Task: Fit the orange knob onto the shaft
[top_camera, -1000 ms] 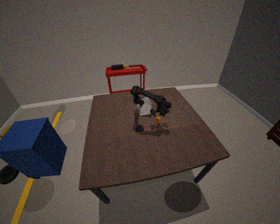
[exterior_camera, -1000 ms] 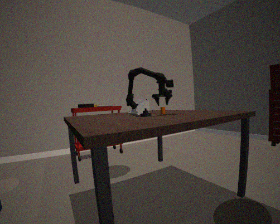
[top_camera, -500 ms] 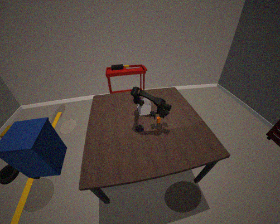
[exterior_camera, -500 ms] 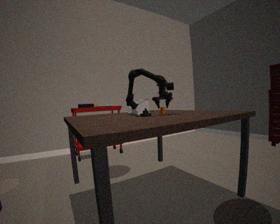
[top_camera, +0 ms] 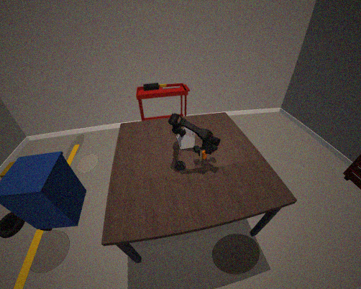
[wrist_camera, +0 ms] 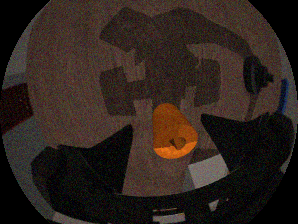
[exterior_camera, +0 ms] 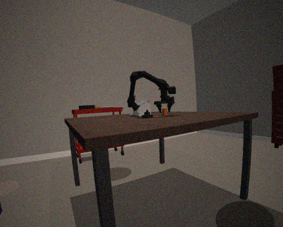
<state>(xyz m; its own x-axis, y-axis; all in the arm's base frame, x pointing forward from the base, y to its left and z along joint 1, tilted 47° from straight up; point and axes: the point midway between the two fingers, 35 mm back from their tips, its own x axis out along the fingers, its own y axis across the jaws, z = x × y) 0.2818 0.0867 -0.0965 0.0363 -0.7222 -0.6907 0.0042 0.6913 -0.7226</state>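
Right now the orange knob is 10 mm above my gripper tip. From my gripper tip the other things lie so: round dark pedestal: 220 mm to the right, 60 mm ahead, 10 mm above.
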